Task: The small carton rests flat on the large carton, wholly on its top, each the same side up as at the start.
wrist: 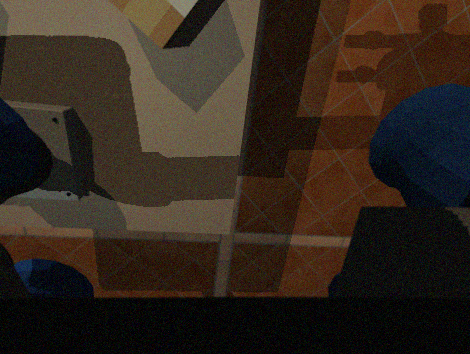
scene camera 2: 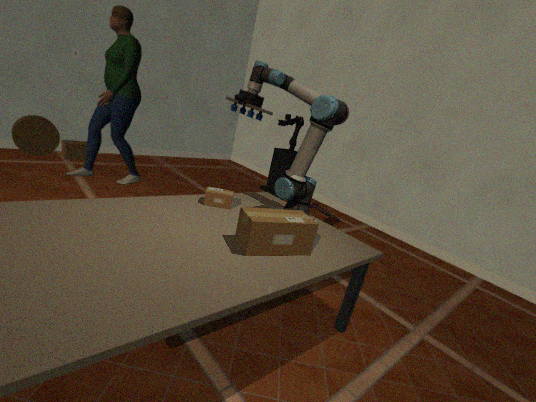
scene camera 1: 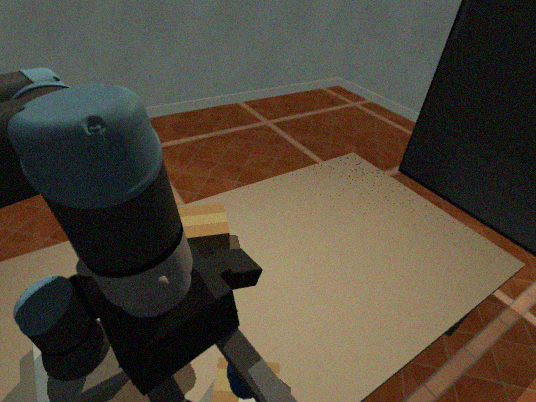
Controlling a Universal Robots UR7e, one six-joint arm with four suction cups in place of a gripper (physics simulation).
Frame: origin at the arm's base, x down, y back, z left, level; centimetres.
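Where they show: hand, its tool point: point(wrist: 209, 226) point(scene camera 2: 245, 115); arm's base, origin of its link: point(scene camera 1: 79, 349).
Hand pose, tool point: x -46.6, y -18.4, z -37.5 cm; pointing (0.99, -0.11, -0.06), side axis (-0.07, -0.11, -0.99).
Note:
Each offset is from my tool point to the top centre of the thing. Level surfaces: height alone.
The large carton @[dy -16.8, dx +34.8, dz +58.5 cm] point(scene camera 1: 204, 220) point(scene camera 2: 280, 235) stands upright on the table @[dx +49.8 cm] point(scene camera 1: 380, 260) point(scene camera 2: 125, 260) near its edge; the arm covers part of it in scene camera 1. The small carton @[dy -13.6, dx +42.1, dz +7.8 cm] point(scene camera 1: 221, 387) point(scene camera 2: 218, 198) lies flat on the table, apart from the large one, partly behind the gripper in scene camera 1. A labelled carton point(wrist: 145, 20), seemingly the large one, shows partly at the top of the wrist view. My suction gripper point(scene camera 2: 247, 111) is open, holds nothing and hangs high above the table. Its blue cups show in scene camera 1 point(scene camera 1: 239, 381) and the wrist view point(wrist: 425, 140).
A person point(scene camera 2: 122, 90) in a green top stands beyond the table. The robot base point(scene camera 2: 295, 190) is at the table's far edge, with a black stand point(scene camera 2: 281, 167) behind it. A black panel point(scene camera 1: 480, 125) rises at the right in scene camera 1.

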